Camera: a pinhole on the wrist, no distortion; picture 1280 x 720 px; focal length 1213.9 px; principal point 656.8 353.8 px. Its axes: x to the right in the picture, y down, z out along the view. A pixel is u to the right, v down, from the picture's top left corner.
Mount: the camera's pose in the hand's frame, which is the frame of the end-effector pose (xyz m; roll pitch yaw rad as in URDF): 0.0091 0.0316 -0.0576 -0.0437 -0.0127 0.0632
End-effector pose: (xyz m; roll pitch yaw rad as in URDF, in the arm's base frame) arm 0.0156 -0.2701 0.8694 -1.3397 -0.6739 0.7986
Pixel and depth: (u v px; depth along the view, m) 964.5 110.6 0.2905
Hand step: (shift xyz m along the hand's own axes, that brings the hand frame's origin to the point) 0.0817 -0.0093 0.2361
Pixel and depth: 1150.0 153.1 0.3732
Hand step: 0.1585 -0.0044 0.3198
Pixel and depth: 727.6 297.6 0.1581
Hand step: 0.0163 0.0317 0.1008
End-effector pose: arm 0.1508 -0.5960 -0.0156 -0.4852 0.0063 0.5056
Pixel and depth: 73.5 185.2 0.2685
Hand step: -0.1215 -0.0022 0.2106
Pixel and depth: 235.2 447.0 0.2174
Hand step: -0.0706 0.0528 0.1579
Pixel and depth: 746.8 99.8 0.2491
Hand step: 0.0269 -0.0085 0.1938
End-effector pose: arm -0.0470 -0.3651 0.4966 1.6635 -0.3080 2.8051
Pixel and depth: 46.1 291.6 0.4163
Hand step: -0.2050 0.0149 0.3565
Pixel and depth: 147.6 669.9 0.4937
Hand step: -0.2132 0.1678 0.4273
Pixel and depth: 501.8 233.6 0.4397
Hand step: -0.0510 0.0035 0.3828
